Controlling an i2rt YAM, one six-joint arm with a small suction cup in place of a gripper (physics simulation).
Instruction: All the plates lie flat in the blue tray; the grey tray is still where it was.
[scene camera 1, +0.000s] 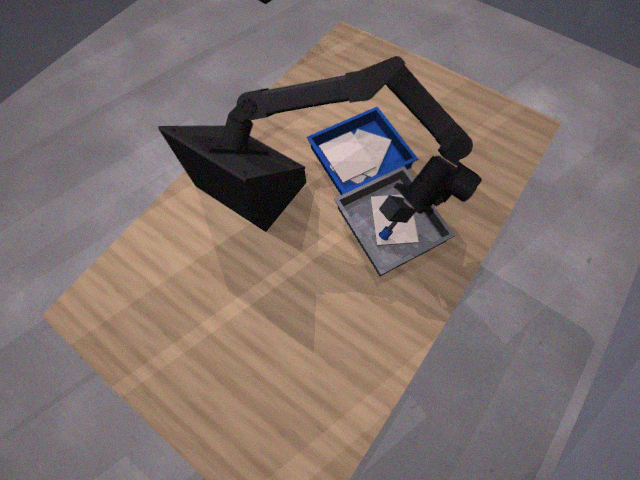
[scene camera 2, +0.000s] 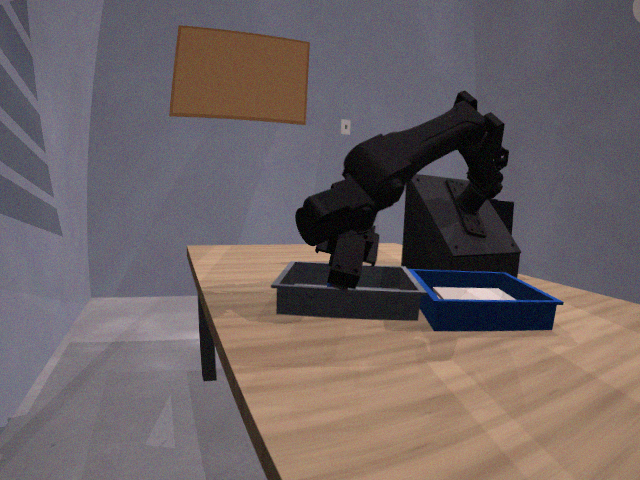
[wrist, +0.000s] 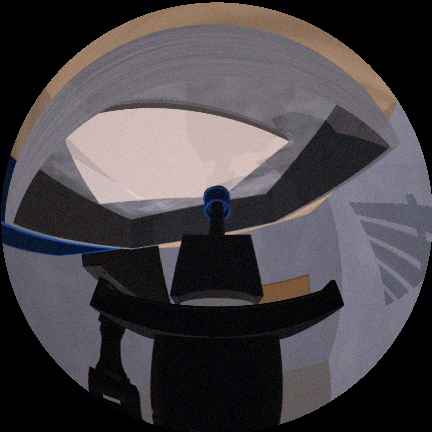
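Seen in the pictures: end effector, tool point: (scene camera 1: 382, 238) (wrist: 216, 194); arm's base, origin of the base link: (scene camera 1: 232, 147) (scene camera 2: 464, 208).
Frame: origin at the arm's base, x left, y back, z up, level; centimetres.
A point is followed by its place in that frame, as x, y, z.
A grey tray (scene camera 1: 385, 265) @(8.4, -45.8, -17.7) (scene camera 2: 347, 303) @(28.6, -42.6, -15.5) (wrist: 334, 153) @(19.9, -51.3, -15.1) stands on the wooden table with one pale square plate (scene camera 1: 405, 232) @(19.2, -43.7, -17.2) (wrist: 160, 153) @(22.5, -39.3, -17.2) lying flat in it. My suction cup (scene camera 1: 385, 232) (wrist: 217, 197) is blue; it is lowered into the grey tray and sits low over the plate's near-left part. I cannot tell whether it touches the plate. It holds nothing. In scene camera 2 the tray wall hides the cup. The blue tray (scene camera 1: 342, 125) @(32.6, -8.1, -13.5) (scene camera 2: 485, 319) @(40.1, -23.8, -16.1) (wrist: 31, 241) @(31.3, -7.7, -14.9) stands right against the grey one and holds several pale plates (scene camera 1: 351, 154) @(27.9, -16.1, -16.0) (scene camera 2: 472, 292) @(25.1, -14.9, -16.0) lying flat and overlapping.
The arm's black wedge-shaped base (scene camera 1: 237, 171) @(-6.0, -11.7, 7.5) (scene camera 2: 456, 229) @(6.6, -7.1, -5.2) stands on the table behind the trays. The arm reaches over the blue tray. The table edge runs close to the grey tray's far side.
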